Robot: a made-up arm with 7 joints.
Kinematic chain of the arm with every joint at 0, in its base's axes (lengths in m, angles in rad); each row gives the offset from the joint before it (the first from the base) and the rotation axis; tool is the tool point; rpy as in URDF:
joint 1: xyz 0.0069 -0.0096 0.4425 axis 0 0.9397 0.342
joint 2: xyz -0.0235 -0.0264 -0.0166 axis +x
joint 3: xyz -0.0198 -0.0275 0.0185 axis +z
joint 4: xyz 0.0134 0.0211 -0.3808 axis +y
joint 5: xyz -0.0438 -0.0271 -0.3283 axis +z
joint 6: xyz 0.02 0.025 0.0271 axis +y
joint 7: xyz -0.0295 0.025 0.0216 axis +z
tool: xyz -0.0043 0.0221 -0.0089 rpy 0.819 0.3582 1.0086
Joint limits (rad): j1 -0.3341..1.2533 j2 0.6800..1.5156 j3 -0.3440..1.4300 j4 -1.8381..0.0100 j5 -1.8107..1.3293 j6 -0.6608..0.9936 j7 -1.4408..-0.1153
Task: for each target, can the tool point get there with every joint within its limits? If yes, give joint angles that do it. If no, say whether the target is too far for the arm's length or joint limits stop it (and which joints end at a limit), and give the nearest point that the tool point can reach.
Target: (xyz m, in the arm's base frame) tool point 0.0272 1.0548 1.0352
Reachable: no: too far | nearest point -0.0883 0.5576 0.6811 | short by 0.621 m
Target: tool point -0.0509 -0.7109 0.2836
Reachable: no: joint limits stop it (at a limit: joint 1, joint 2, joint 3, joint 4, joint 5, joint 6) | nearest point -0.2277 0.0015 0.1389 | short by 0.748 m
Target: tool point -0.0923 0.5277 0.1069
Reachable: yes | joints 0.2046 0.9989 0.1355 -0.3691 0.5693 0.1128 -1.2708
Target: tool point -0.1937 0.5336 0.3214
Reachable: yes | joints 0.8270 1.1639 0.6028 -0.5620 -0.7308 0.4745 -1.3389
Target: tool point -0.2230 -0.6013 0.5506
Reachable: no: joint limits stop it (at a limit: joint 1, joint 2, joint 3, joint 4, joint 5, joint 6) | nearest point -0.2270 0.0056 0.1481 | short by 0.728 m
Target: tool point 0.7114 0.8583 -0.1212
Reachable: no: too far | nearest point 0.3039 0.4665 0.0954 | short by 0.605 m
